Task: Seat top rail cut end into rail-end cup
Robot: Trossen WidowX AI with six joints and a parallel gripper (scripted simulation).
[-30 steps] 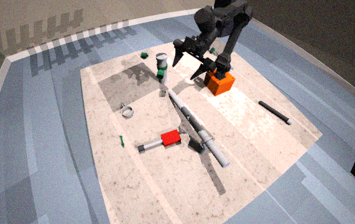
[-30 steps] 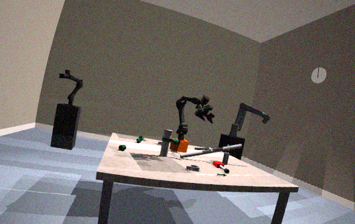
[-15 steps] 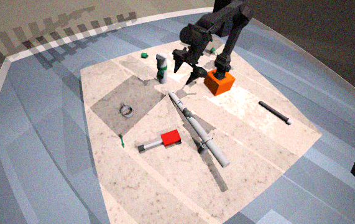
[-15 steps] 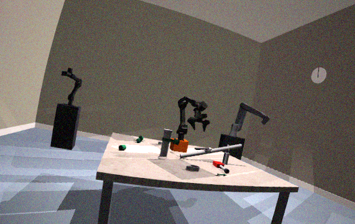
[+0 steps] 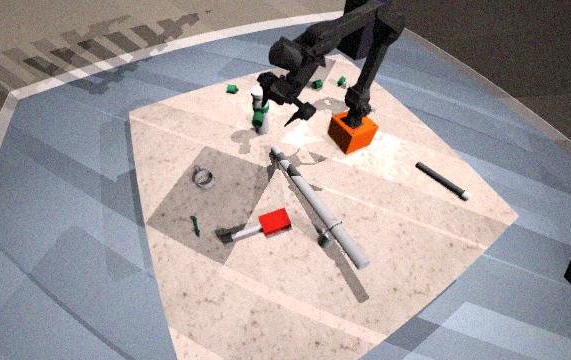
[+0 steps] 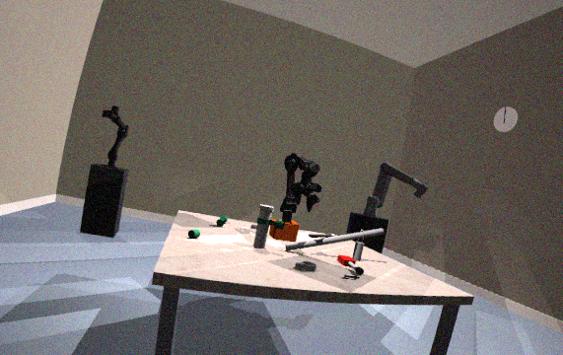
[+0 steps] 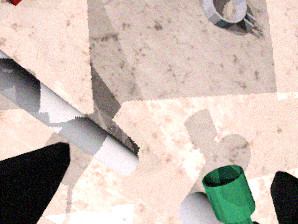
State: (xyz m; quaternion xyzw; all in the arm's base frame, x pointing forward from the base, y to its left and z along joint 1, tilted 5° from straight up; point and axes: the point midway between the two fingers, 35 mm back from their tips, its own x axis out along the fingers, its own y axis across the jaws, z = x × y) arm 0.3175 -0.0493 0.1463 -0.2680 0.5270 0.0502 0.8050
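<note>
My gripper tip is 20 mm past the green brace band, 140 mm to the left of it and 100 mm above it. From my gripper tip the other things lie so: green bolt 360 mm ahead, 90 mm to the left, 220 mm below; red-headed mallet 210 mm ahead, 210 mm to the left, 210 mm below; short line post 30 mm ahead, 360 mm to the left, 120 mm below.
</note>
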